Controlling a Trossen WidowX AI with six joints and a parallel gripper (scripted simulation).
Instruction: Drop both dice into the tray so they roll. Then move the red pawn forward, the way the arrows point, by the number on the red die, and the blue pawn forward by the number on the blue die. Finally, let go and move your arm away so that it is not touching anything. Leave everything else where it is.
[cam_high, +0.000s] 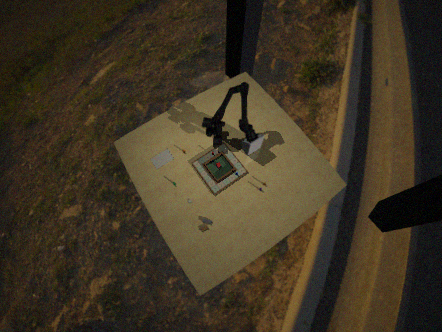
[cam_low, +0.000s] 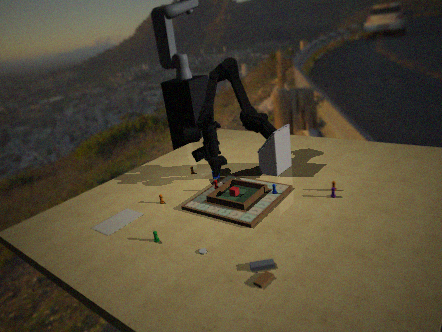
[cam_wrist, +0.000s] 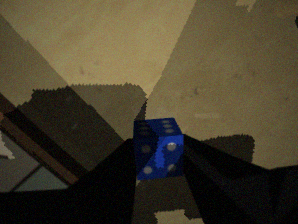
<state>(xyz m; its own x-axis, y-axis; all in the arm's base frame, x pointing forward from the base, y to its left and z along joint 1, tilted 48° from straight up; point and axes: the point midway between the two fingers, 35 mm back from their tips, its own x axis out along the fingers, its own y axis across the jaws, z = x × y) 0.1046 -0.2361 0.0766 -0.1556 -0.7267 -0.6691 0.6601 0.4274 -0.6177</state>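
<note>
Right now my gripper tip is 11 cm short of the red pawn, 7 cm to the right of it and 2 cm below it. From my gripper tip the other things lie so: blue die right at my gripper tip; tray 18 cm to the left, 15 cm ahead; red die 17 cm to the left, 14 cm ahead, 2 cm above.
</note>
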